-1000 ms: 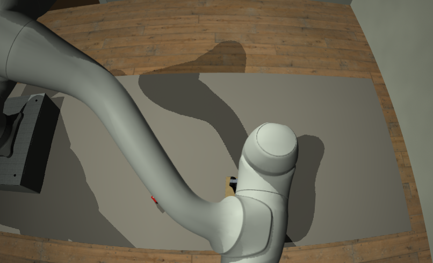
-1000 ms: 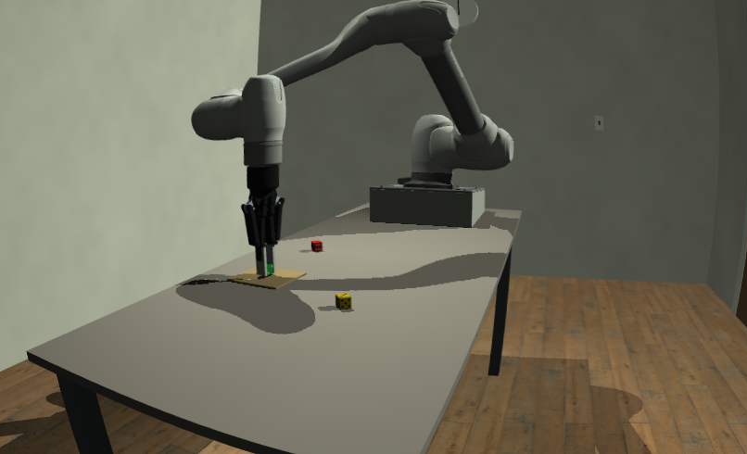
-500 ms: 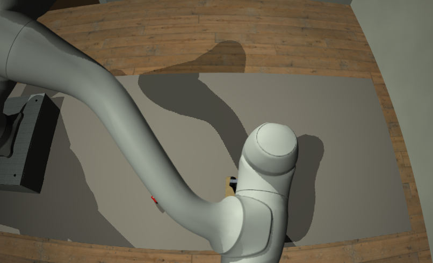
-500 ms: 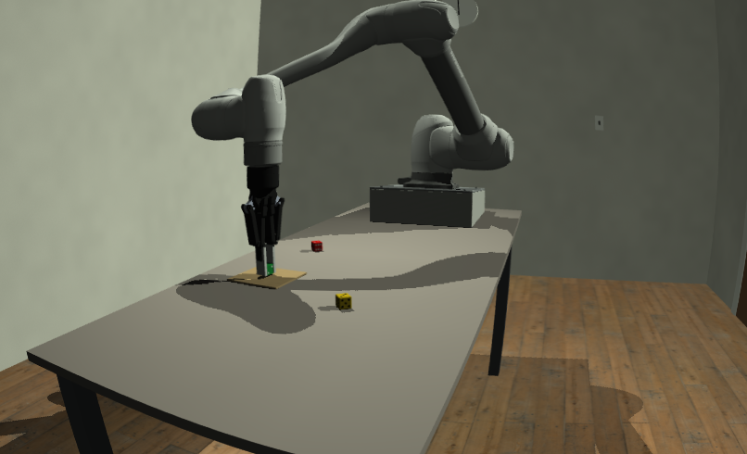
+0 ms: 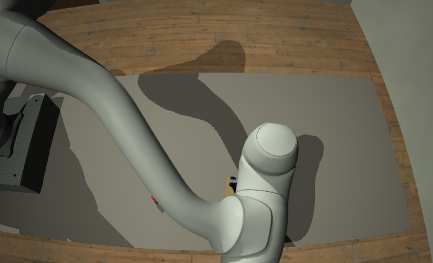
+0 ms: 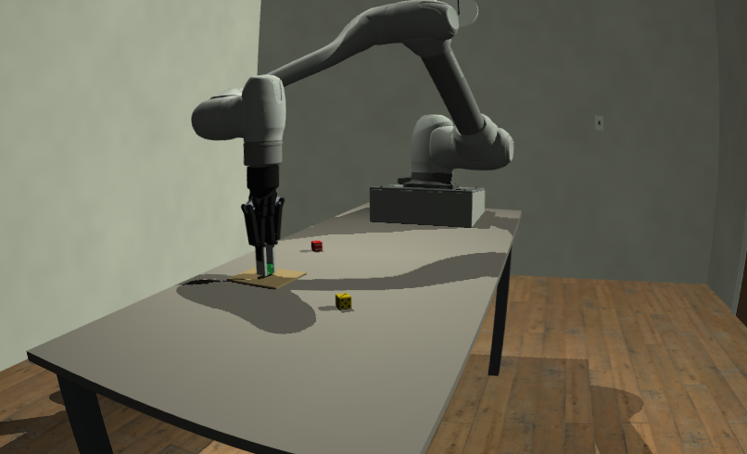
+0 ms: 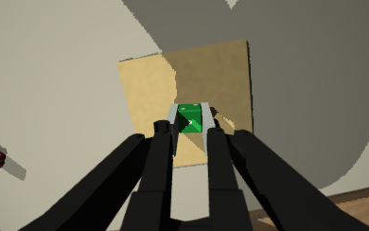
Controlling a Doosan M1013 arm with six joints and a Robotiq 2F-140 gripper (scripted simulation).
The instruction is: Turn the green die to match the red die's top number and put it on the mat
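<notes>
The green die lies 20 mm below my hand. The rest, counted from my hand: tan mat 40 mm below; red die 290 mm behind, 30 mm below; yellow die 240 mm to the left, 130 mm ahead, 30 mm below.
</notes>
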